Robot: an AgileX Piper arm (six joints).
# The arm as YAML. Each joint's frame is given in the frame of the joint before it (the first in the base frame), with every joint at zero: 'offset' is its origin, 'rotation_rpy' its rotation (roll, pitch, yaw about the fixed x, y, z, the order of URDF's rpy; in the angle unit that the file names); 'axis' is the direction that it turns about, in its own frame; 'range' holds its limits. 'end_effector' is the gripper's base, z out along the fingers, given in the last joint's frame.
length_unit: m
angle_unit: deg
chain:
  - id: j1
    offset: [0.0, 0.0, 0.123]
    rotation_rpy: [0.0, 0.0, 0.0]
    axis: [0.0, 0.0, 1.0]
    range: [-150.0, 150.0]
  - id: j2
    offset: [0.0, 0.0, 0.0]
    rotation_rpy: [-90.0, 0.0, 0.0]
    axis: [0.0, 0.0, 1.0]
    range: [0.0, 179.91]
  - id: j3
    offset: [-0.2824, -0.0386, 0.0]
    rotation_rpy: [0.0, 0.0, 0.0]
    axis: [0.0, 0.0, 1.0]
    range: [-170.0, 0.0]
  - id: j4
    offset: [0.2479, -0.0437, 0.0]
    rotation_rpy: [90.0, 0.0, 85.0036]
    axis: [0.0, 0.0, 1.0]
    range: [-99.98, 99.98]
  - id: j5
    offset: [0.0, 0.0, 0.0]
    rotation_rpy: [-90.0, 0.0, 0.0]
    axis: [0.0, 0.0, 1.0]
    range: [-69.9, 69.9]
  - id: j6
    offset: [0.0, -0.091, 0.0]
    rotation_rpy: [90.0, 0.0, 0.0]
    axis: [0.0, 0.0, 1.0]
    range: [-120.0, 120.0]
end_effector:
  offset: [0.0, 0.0, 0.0]
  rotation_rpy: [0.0, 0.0, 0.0]
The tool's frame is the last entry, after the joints.
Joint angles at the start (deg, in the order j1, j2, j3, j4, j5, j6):
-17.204, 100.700, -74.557, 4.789, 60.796, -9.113
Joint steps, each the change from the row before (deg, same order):
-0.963, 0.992, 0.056, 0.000, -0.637, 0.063
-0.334, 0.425, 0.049, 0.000, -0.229, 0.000
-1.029, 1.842, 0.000, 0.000, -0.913, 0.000
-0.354, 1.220, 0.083, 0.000, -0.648, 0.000
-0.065, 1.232, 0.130, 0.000, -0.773, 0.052
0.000, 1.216, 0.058, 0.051, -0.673, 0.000
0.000, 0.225, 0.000, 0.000, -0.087, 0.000
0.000, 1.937, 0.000, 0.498, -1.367, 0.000
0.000, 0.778, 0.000, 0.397, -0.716, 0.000
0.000, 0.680, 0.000, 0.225, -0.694, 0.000
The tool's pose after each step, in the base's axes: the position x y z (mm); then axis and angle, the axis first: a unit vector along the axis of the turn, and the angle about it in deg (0 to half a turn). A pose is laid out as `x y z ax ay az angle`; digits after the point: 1 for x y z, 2 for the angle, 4 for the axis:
332.4 -102.2 227.4 0.0978 0.9950 0.0209 171.56
332.8 -104.4 224.6 0.1009 0.9947 0.0211 171.79
335.1 -111.9 213.5 0.1107 0.9936 0.0220 172.69
336.8 -114.9 205.7 0.1144 0.9932 0.0229 173.32
339.0 -116.2 197.6 0.1161 0.9930 0.0238 173.90
341.3 -117.0 189.8 0.1169 0.9928 0.0251 174.48
341.6 -117.2 188.4 0.1170 0.9928 0.0253 174.62
345.8 -118.1 176.3 0.1203 0.9923 0.0295 175.08
347.7 -118.3 171.5 0.1227 0.9919 0.0321 175.07
349.3 -118.6 167.2 0.1243 0.9917 0.0333 175.02

